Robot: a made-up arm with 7 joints.
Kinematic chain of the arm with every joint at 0, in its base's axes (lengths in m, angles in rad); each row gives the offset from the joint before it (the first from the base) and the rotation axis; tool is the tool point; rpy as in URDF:
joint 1: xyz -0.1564 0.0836 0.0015 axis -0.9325 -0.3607 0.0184
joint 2: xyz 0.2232 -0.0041 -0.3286 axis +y
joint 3: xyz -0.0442 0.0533 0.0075 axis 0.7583 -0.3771 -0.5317
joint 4: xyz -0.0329 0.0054 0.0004 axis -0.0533 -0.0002 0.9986
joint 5: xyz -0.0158 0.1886 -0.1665 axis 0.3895 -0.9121 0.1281
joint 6: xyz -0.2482 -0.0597 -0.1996 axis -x
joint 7: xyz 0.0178 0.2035 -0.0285 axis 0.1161 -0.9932 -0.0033
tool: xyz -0.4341 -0.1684 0.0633 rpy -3.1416 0 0
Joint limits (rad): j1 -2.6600..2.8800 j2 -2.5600..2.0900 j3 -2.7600..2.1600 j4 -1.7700..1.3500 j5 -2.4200..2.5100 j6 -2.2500..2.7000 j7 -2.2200..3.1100
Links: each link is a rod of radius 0.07 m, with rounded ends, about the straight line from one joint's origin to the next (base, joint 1, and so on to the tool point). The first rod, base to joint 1, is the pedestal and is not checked.
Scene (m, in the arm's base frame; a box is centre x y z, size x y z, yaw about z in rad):
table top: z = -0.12
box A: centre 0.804 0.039 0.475 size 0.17 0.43 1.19 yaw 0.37
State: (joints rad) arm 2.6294 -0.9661 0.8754 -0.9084 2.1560 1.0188 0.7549
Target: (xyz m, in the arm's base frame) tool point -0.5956 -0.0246 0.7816
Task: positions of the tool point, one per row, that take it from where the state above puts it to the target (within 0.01 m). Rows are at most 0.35 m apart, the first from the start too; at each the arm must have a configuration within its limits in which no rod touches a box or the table.
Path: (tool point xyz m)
1: 0.1774 0.8283 0.1387
2: -0.0782 0.7696 0.1967
3: -0.2761 0.6333 0.3539
4: -0.5169 0.4688 0.2756
5: -0.6641 0.2414 0.3313
6: -0.6912 0.0497 0.5191
7: -0.5956 -0.0246 0.7816

